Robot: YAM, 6 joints.
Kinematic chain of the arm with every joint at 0, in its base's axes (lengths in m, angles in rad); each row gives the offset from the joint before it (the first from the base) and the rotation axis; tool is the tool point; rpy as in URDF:
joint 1: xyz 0 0 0.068 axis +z
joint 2: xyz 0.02 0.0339 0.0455 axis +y
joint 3: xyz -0.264 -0.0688 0 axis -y
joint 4: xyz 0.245 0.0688 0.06 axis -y
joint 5: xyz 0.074 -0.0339 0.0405 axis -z
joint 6: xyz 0.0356 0 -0.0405 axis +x
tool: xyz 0 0 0 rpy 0 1.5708 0
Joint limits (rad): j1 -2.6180..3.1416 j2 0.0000..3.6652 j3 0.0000..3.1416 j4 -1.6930..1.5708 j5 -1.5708..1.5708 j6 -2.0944..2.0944
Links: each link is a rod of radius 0.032 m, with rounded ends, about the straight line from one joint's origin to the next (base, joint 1, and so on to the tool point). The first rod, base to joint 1, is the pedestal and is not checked.
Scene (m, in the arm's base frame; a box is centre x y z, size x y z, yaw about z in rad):
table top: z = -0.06
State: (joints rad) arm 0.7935 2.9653 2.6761 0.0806 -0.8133 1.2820
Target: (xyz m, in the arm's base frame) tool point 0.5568 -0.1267 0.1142
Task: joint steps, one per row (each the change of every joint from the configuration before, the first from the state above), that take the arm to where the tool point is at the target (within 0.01 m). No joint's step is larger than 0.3 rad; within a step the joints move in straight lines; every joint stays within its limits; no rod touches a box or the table.
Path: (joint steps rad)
1: -0.2665 -0.0789 -0.1276 -0.0774 -0.0198 0.0000
2: -0.2664 -0.0788 -0.1275 -0.0774 -0.0198 0.0000
3: -0.2665 -0.0789 -0.1276 -0.0775 -0.0198 0.0000
4: -0.2664 -0.0788 -0.1276 -0.0774 -0.0198 0.0000

